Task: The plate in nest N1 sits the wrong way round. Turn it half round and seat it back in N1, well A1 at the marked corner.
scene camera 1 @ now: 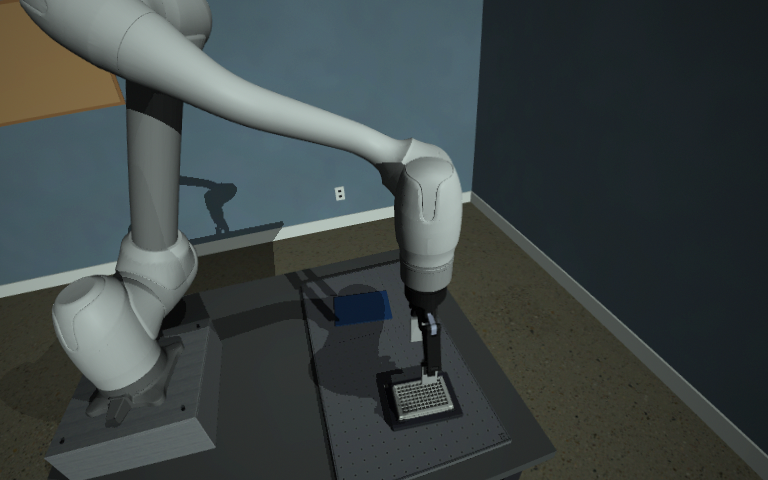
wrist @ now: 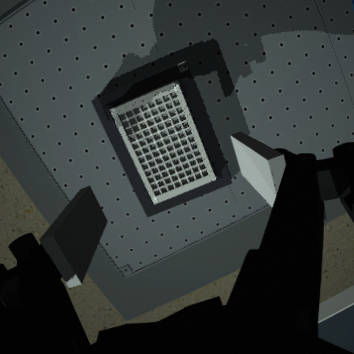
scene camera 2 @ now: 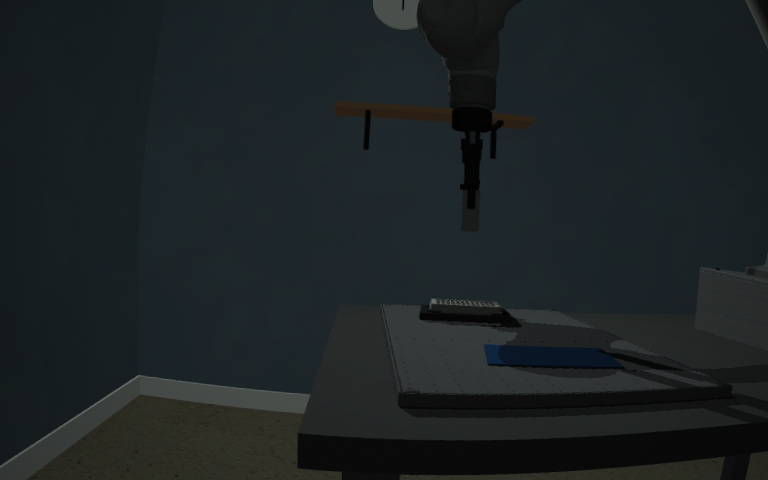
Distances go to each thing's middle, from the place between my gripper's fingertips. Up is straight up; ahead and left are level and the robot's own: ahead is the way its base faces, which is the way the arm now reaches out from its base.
Right now my hand is 150 mm above the dark nest (scene camera 1: 441,416). Also, from my hand: flat blue rectangle (scene camera 2: 500,355) 100 mm behind, 350 mm to the left, 160 mm below.
